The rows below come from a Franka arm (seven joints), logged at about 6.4 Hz.
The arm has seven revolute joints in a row. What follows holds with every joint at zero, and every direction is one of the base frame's.
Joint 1 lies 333.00 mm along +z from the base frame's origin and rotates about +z.
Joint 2 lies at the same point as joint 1 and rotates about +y.
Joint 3 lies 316.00 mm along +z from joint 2 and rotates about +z.
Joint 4 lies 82.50 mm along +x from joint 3 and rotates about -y.
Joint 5 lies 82.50 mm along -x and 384.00 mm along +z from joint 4 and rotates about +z.
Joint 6 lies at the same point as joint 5 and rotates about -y.
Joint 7 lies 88.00 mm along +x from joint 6 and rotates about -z.
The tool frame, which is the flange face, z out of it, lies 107.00 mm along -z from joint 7; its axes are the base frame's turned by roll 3.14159, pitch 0.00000 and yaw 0.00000 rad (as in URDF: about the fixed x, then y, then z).
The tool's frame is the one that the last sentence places.
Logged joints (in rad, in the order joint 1, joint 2, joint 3, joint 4, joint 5, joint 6, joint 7), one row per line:
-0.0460 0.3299 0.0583 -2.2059 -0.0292 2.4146 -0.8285
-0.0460 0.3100 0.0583 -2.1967 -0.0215 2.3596 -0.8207
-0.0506 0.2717 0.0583 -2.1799 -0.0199 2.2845 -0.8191
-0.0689 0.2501 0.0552 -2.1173 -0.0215 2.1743 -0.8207
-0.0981 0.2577 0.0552 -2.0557 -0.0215 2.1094 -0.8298
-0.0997 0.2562 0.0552 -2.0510 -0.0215 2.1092 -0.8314
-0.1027 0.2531 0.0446 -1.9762 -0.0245 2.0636 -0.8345
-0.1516 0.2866 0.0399 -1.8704 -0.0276 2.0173 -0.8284
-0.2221 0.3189 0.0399 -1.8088 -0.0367 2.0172 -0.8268
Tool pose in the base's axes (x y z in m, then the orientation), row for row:
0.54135 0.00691 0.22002 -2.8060 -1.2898 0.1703
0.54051 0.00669 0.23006 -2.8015 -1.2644 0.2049
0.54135 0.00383 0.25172 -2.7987 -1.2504 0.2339
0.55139 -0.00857 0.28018 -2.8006 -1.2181 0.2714
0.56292 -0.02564 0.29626 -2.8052 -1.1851 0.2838
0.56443 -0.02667 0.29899 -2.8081 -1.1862 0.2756
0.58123 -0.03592 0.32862 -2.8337 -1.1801 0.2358
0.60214 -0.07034 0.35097 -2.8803 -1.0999 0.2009
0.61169 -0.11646 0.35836 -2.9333 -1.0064 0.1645
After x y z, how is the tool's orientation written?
As a rotation vector, in radians.
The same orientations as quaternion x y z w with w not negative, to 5 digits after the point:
-0.90696 -0.41689 0.05504 0.02433
-0.90902 -0.41027 0.06649 0.03057
-0.90986 -0.40650 0.07604 0.03367
-0.91277 -0.39700 0.08845 0.03775
-0.91640 -0.38715 0.09271 0.04156
-0.91669 -0.38723 0.08997 0.04039
-0.91998 -0.38313 0.07655 0.03147
-0.93191 -0.35587 0.06500 0.02594
-0.94440 -0.32402 0.05296 0.01804

